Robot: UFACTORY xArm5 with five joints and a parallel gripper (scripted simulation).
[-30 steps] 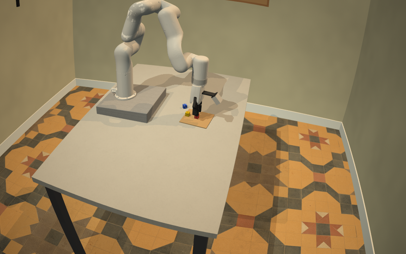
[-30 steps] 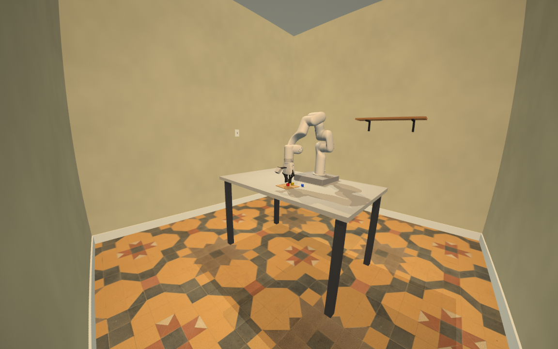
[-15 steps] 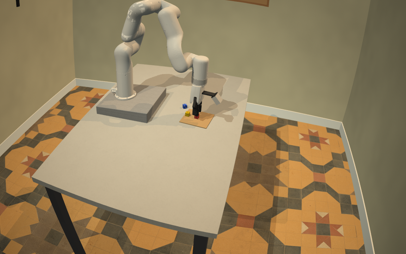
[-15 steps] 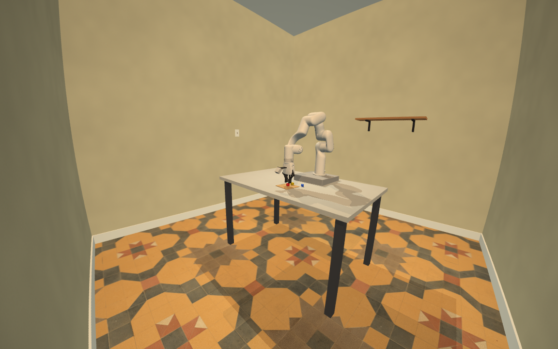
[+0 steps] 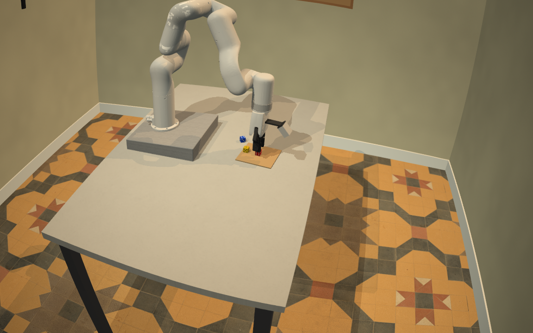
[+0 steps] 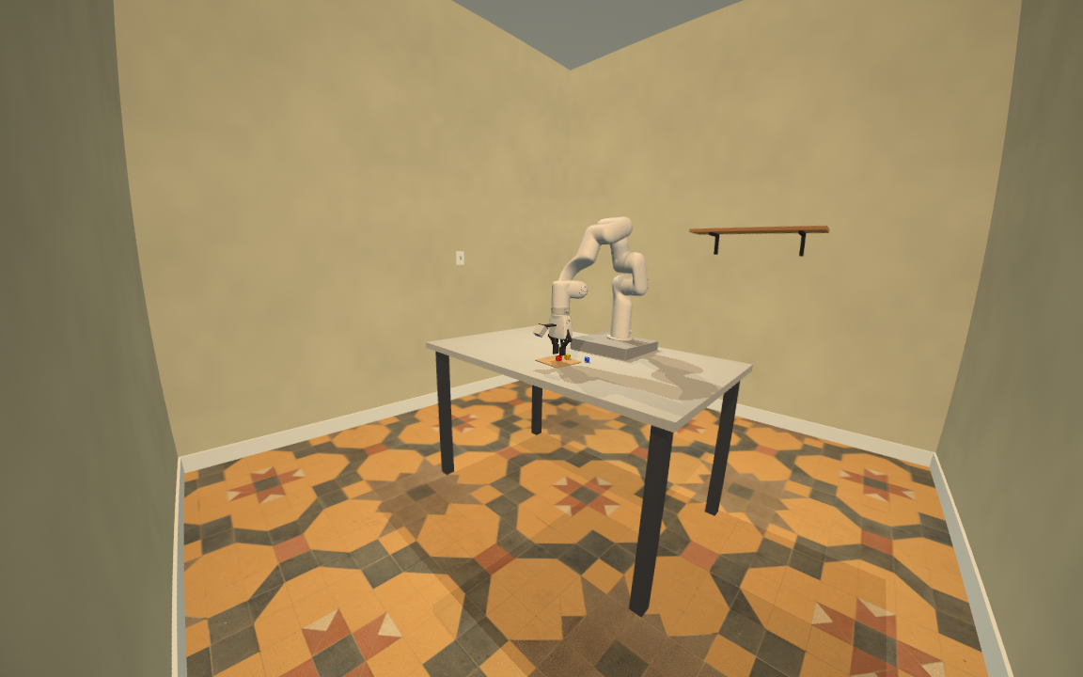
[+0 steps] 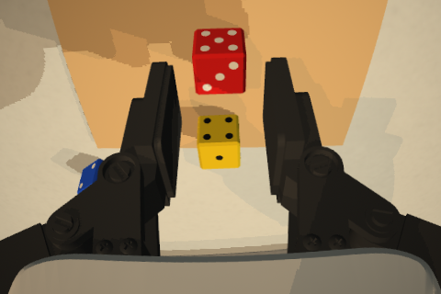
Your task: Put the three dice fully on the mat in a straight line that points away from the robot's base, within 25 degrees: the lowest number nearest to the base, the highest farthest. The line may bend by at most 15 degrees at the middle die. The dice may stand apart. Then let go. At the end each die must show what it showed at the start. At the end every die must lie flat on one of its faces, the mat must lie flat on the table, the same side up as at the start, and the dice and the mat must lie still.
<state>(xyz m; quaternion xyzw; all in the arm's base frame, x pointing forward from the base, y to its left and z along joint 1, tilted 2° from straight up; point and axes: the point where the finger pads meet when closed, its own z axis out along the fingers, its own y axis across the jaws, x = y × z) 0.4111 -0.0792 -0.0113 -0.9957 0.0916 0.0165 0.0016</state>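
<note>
The red die is 4 cm below my hand. The rest, counted from my hand: blue die (7 cm behind, 9 cm to the left, 4 cm below); then yellow die (5 cm behind, 1 cm to the left, 4 cm below); then mat (5 cm below).
</note>
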